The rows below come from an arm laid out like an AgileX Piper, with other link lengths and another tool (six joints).
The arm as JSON. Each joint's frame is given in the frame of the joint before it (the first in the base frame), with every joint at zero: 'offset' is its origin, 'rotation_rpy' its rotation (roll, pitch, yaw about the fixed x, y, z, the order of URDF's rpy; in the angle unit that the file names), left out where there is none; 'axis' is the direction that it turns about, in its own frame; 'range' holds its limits. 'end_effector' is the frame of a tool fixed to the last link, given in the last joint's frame.
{
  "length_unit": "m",
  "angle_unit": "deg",
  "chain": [
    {
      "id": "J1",
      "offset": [
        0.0,
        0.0,
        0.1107
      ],
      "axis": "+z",
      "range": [
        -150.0,
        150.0
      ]
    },
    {
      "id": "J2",
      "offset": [
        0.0,
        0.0,
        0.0
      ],
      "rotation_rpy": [
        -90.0,
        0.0,
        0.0
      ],
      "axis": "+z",
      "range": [
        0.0,
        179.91
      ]
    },
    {
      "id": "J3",
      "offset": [
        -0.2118,
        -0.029,
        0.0
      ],
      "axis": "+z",
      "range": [
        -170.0,
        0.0
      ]
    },
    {
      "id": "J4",
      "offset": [
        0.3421,
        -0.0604,
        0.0
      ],
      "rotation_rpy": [
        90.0,
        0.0,
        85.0
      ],
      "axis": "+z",
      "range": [
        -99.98,
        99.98
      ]
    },
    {
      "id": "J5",
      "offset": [
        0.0,
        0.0,
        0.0
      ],
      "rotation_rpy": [
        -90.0,
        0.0,
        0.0
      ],
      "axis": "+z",
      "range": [
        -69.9,
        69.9
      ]
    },
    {
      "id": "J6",
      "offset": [
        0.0,
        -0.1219,
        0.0
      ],
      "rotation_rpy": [
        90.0,
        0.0,
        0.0
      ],
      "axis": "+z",
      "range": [
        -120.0,
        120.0
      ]
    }
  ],
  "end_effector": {
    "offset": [
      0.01,
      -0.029,
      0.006
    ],
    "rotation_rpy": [
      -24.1,
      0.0,
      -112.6
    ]
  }
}
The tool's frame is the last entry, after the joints.
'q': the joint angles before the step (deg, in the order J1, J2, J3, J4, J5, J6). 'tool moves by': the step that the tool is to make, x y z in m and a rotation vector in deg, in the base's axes. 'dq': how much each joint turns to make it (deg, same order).
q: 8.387 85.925 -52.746 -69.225 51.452 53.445
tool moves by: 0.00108 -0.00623 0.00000 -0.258 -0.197 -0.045
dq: -1.034 0.113 0.000 -0.716 -0.787 -0.002
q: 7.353 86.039 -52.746 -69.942 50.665 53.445
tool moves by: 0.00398 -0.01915 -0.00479 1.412 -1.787 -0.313
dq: -3.507 0.642 0.001 -1.591 -4.048 1.727
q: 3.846 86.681 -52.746 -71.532 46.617 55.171
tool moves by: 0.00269 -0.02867 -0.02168 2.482 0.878 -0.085
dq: -5.331 2.784 0.000 -0.542 -6.111 0.071
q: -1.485 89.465 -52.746 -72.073 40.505 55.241
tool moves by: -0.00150 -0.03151 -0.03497 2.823 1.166 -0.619
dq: -5.748 4.877 0.000 -2.879 -6.531 2.829
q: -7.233 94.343 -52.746 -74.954 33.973 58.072
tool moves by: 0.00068 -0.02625 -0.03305 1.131 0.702 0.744
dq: -4.644 5.987 -1.082 -7.585 -5.513 5.796
